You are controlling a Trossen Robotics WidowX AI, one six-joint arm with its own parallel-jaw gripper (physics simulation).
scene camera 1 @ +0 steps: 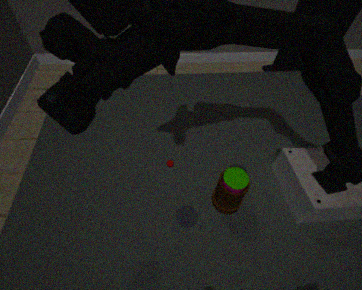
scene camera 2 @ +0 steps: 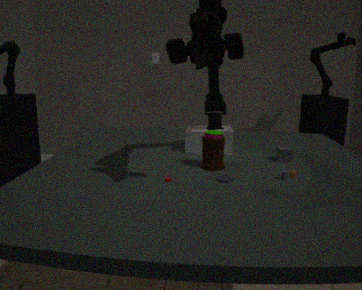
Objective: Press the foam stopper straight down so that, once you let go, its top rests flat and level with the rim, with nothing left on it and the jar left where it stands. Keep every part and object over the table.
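Observation:
The amber-brown jar (scene camera 1: 227, 200) (scene camera 2: 213, 156) stands upright on the table. The foam stopper, with its bright green top (scene camera 1: 236, 178) (scene camera 2: 214, 132), sits at the jar's mouth. A magenta band shows just below the green; whether it is the stopper's side or the jar's rim I cannot tell. The green top looks about level, and no object shows on it. My gripper (scene camera 1: 74, 70) (scene camera 2: 205, 52) is shut and empty, raised well above the table and away from the jar, to its upper left in the scene camera 1 view. Its fingertips are hard to make out in the dark.
A small red ball (scene camera 1: 170, 163) (scene camera 2: 168, 179) and a flat dark disc (scene camera 1: 187, 216) (scene camera 2: 225, 178) lie near the jar. My white base block (scene camera 1: 300, 200) (scene camera 2: 194, 142) is behind it. A grey block (scene camera 2: 284, 154) and a small orange piece (scene camera 2: 293, 174) lie on the right.

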